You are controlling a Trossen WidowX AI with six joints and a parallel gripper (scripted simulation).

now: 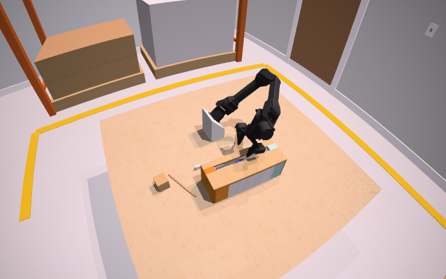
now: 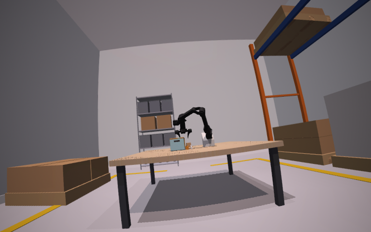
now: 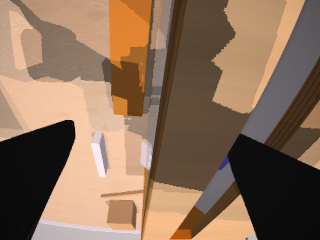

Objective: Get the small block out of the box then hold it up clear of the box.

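Right now the blue block is 40 mm to the right of my gripper tip, 40 mm ahead of it and 30 mm below it. Round my gripper tip: clear-fronted box (50 mm below, 30 mm to the right, 30 mm ahead); wooden cube (400 mm to the right, 90 mm below, 80 mm behind); thin wooden stick (320 mm to the right, 110 mm below, 40 mm behind).
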